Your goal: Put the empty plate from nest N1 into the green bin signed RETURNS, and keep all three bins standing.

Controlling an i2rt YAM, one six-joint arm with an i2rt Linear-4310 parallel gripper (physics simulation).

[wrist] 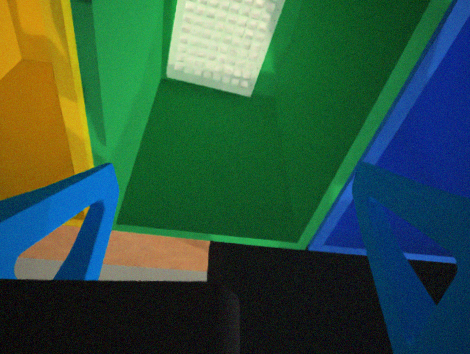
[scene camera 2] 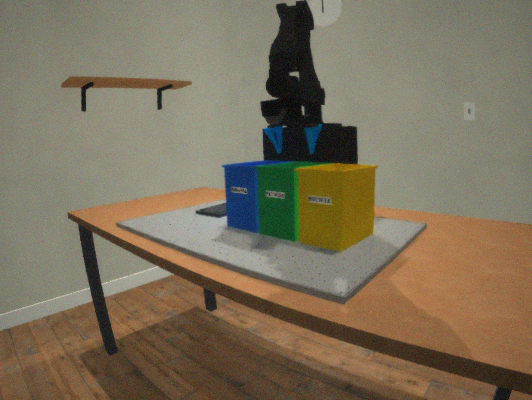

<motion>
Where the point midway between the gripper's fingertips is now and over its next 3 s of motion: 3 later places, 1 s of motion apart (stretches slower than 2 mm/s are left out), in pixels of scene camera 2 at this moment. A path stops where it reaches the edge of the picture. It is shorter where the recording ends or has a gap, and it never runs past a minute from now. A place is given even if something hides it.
My gripper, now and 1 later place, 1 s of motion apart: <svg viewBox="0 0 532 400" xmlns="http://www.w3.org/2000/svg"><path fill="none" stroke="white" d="M295 153L292 127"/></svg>
</motion>
